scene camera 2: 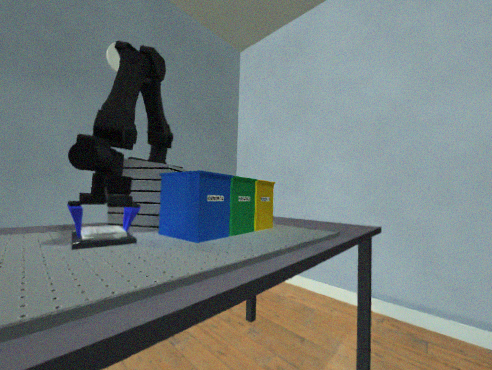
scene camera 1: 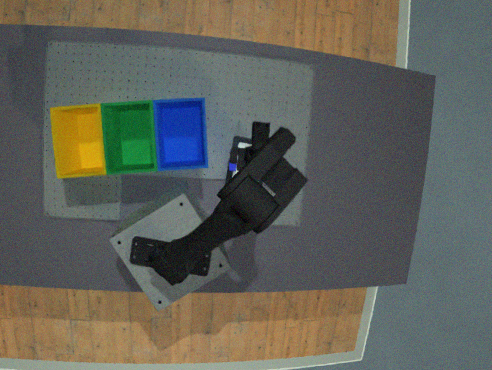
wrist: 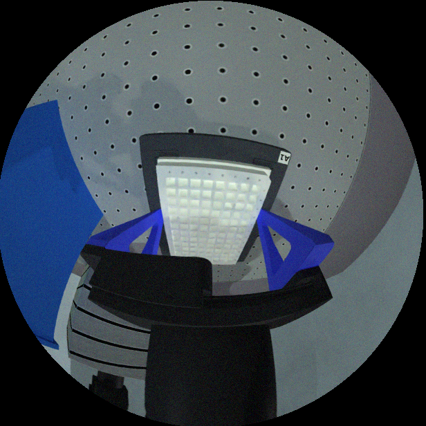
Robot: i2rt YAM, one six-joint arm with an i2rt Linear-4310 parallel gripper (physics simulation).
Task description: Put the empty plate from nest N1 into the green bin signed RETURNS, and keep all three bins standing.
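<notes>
A white well plate lies flat in a black nest with a small corner label that looks like A1; no N1 sign can be read. My gripper is open, pointing down, with its blue fingers low on either side of the plate. In scene camera 1 the arm hides much of the plate and gripper. The green bin stands upright between the blue bin and the yellow bin, both upright.
The nest and bins stand on a perforated grey board. The blue bin is the one nearest the gripper. The arm's grey pedestal stands on the near side of the bins. The dark table extends past the board.
</notes>
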